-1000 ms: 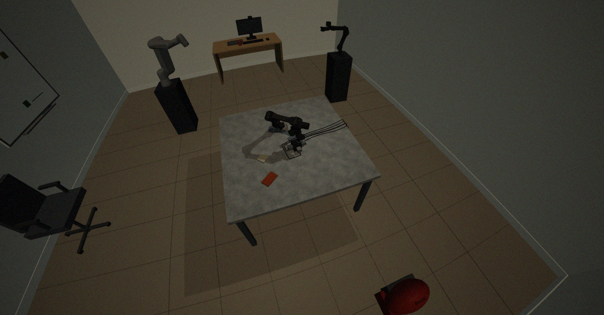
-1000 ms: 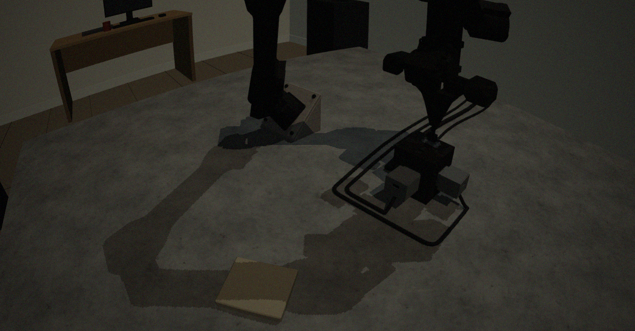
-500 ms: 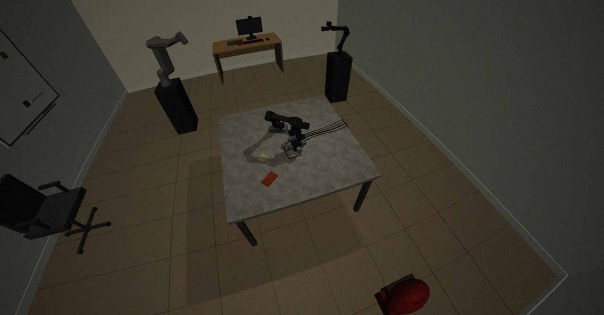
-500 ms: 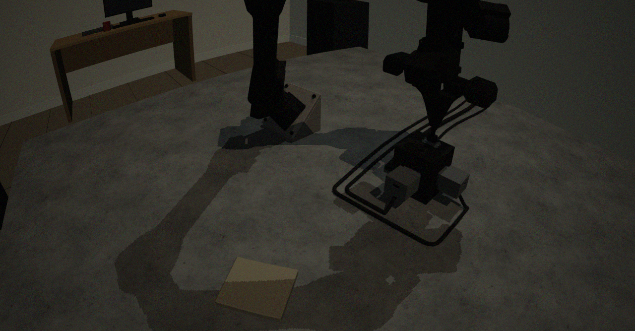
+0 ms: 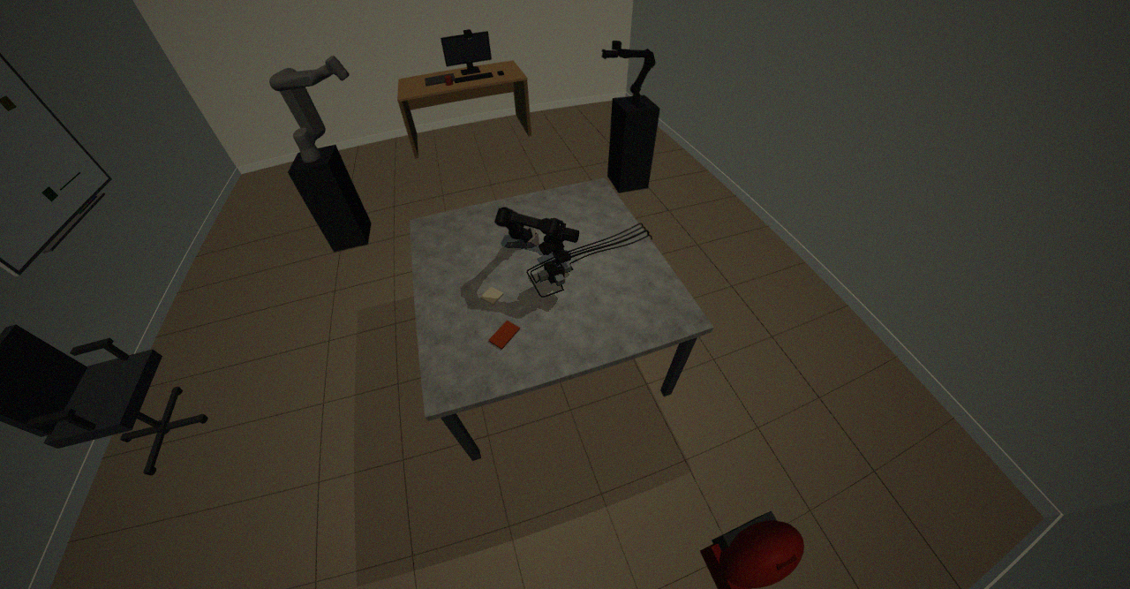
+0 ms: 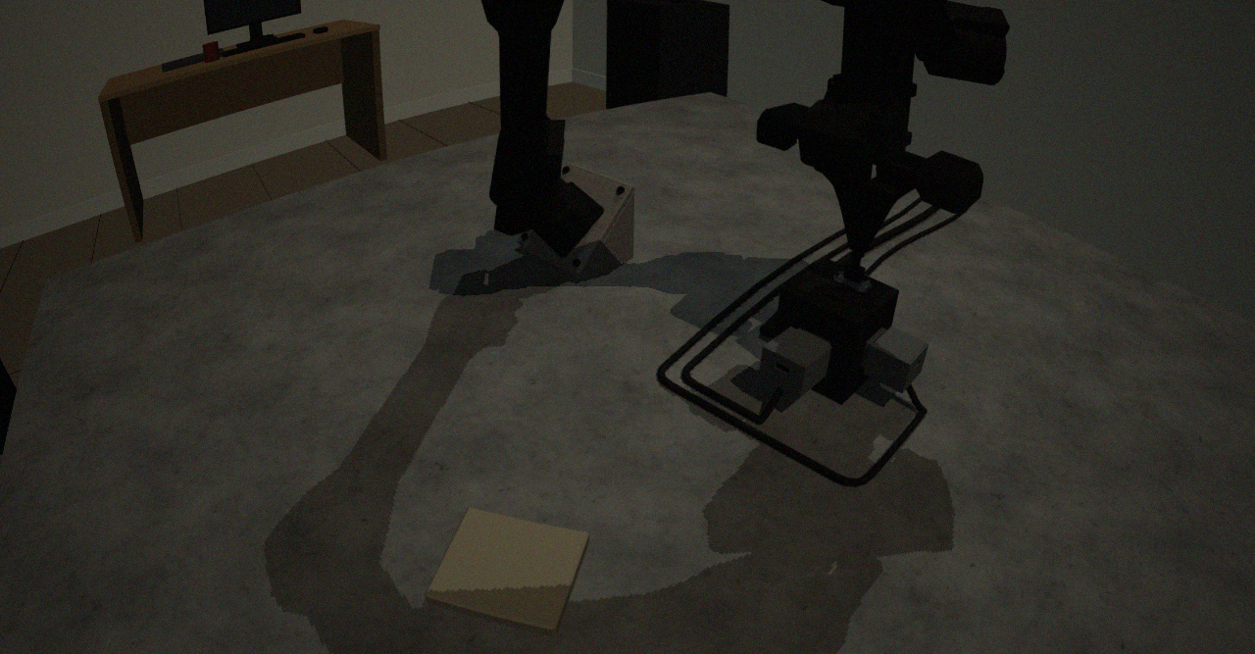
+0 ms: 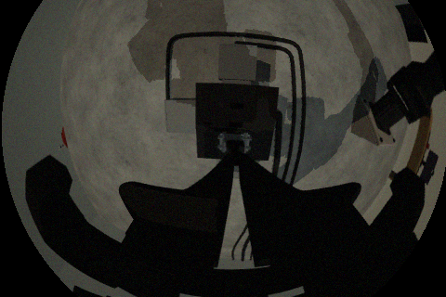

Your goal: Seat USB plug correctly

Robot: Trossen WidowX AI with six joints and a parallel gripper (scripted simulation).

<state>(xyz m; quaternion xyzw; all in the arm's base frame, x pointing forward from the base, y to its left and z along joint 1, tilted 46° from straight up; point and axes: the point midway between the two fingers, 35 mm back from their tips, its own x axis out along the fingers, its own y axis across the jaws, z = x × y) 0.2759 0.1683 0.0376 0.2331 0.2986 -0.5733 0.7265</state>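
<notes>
Now: gripper tip 20 mm above the USB plug. Round my gripper tip: beige pad 40 mm ahead, 350 mm to the right, 100 mm below.
</notes>
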